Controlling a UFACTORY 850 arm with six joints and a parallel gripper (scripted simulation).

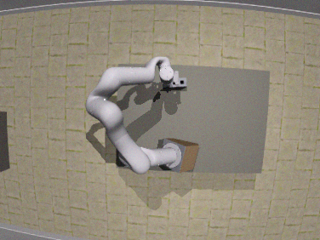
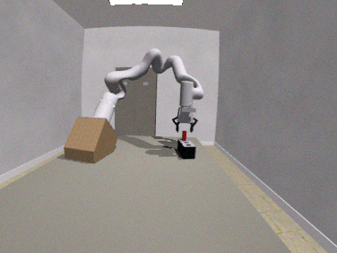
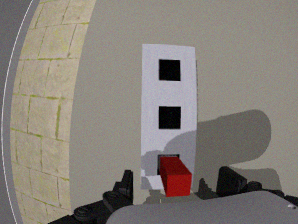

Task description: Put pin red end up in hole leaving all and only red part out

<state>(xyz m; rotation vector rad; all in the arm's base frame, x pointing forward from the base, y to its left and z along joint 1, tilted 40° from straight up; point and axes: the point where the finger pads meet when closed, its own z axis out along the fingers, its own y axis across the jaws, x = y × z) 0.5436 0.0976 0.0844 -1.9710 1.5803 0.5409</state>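
My gripper is now 3 cm above the pin. The rest, counted from my hand: block: 1 cm ahead, 6 cm to the right, 10 cm below.
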